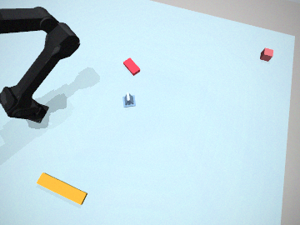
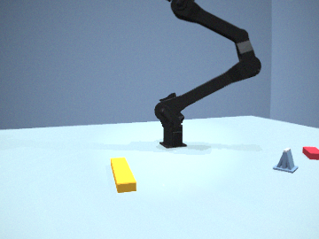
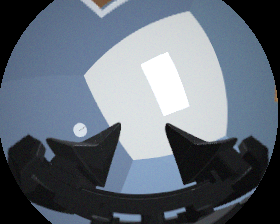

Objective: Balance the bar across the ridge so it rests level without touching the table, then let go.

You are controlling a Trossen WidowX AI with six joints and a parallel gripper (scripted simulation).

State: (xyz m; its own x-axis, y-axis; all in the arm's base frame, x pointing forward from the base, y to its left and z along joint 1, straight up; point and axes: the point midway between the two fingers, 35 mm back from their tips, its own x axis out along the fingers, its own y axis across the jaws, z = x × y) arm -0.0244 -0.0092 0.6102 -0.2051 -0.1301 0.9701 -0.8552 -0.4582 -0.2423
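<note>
Right now my gripper tip is 640 mm above the orange bar, 240 mm short of it and 180 mm to the left of it. From my gripper tip the other things lie so: ridge 600 mm below, 330 mm ahead, 160 mm to the left; flat red block 640 mm below, 300 mm to the left, 290 mm ahead; small red cube 770 mm ahead, 630 mm below, 510 mm to the left.
</note>
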